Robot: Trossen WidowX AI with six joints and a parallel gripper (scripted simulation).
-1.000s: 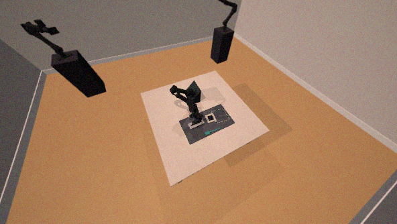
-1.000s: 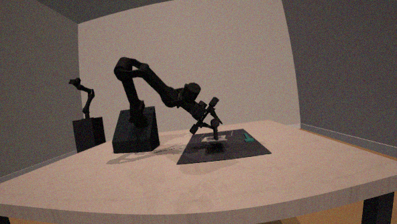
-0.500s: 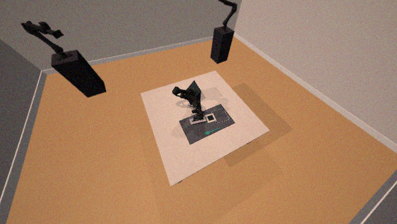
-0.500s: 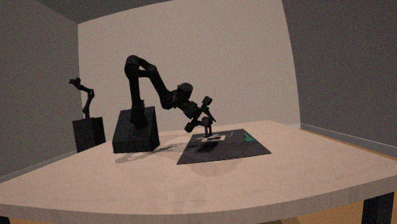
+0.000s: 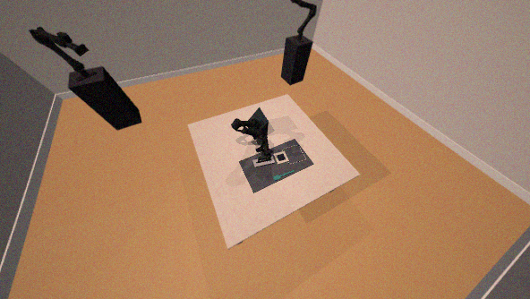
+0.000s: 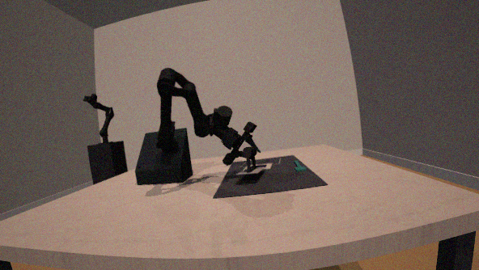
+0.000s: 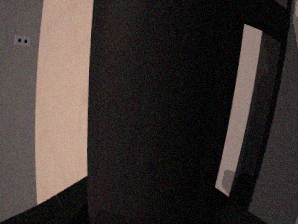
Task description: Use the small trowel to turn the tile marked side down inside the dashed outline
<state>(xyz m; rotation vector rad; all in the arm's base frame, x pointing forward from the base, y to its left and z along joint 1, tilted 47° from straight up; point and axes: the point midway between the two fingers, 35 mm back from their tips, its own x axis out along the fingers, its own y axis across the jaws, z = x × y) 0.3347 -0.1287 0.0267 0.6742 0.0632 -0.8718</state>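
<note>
The dark mat lies 9 cm to the left of my gripper tip, 9 cm below it and 3 cm ahead of it. From my gripper tip the other things lie so: white tile: 16 cm to the left, 7 cm below, 1 cm ahead; then teal trowel: 17 cm ahead, 7 cm below, 6 cm to the left.
</note>
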